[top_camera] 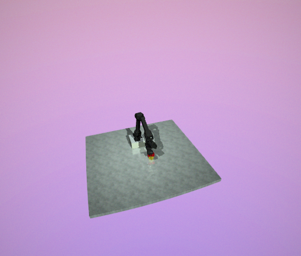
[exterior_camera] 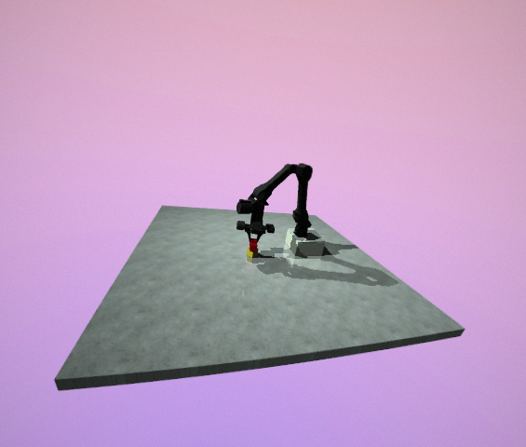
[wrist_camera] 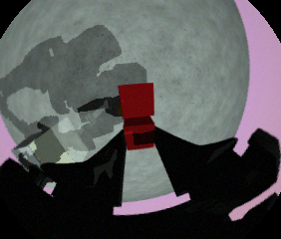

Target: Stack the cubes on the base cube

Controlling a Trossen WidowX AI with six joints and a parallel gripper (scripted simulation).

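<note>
The red cube is right at my gripper tip. Round my gripper tip: yellow base cube: 20 mm to the left, 50 mm below.
</note>
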